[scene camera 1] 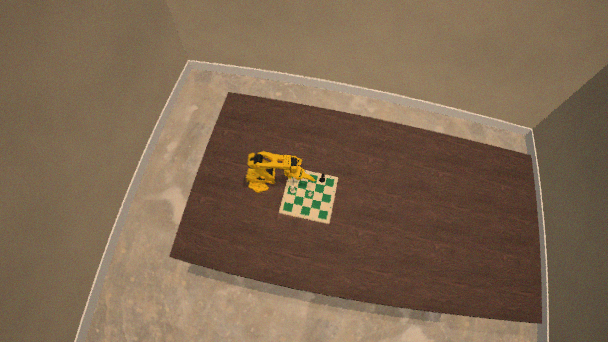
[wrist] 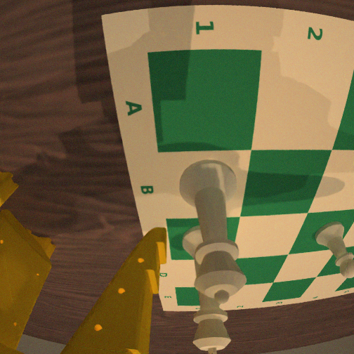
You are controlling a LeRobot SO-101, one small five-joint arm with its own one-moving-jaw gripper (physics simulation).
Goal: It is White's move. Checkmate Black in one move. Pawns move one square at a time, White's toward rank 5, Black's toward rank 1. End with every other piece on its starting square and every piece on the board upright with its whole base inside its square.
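Frame: origin at the arm's base, x ahead, y left, z up, level; centimetres.
Seen in the pictures: end effector, tool point: [scene camera 1: 291, 178]; arm's base, origin of the base link: [scene camera 1: 264, 182].
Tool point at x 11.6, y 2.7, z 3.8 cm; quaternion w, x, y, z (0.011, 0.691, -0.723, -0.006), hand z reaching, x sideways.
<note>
Pixels of each thing's top centre, then the offset from my tool point to it. "*": a spot on its surface instead. Level surfaces: height alone.
- top, surface spot: [scene camera 1: 293, 183] * dx +1.2, dy -1.0, dz -2.7 cm
- second tall white piece, middle of its top: [scene camera 1: 292, 185] dx +1.5, dy -4.1, dz +3.1 cm
- white pawn, middle of its top: [scene camera 1: 310, 192] dx +9.3, dy -4.3, dz -0.1 cm
- black piece, middle of its top: [scene camera 1: 323, 174] dx +13.2, dy +3.6, dz +3.1 cm
- cream board, middle of its top: [scene camera 1: 309, 194] dx +9.0, dy -4.4, dz -3.2 cm
- dark wooden table, its level: dz -3.8 cm
My gripper [scene camera 1: 311, 177] [wrist: 102, 237] is open and empty, its jaws left of the white pieces in the wrist view. A tall white piece with a small ball on top [scene camera 1: 293, 183] [wrist: 212, 215] stands upright on B1. Behind it, a second tall white piece [scene camera 1: 292, 189] [wrist: 212, 334] stands on C1, its middle partly hidden. A white pawn [scene camera 1: 310, 193] [wrist: 331, 232] stands on C3. A black piece [scene camera 1: 322, 177] stands on A4; it does not show in the wrist view.
The green and cream board [scene camera 1: 314, 212] [wrist: 131, 75] lies on the dark wooden table [scene camera 1: 425, 215] [wrist: 45, 60]. The arm's base stands left of the board in the scene view. Shadows of the arm fall over A1 and A2.
</note>
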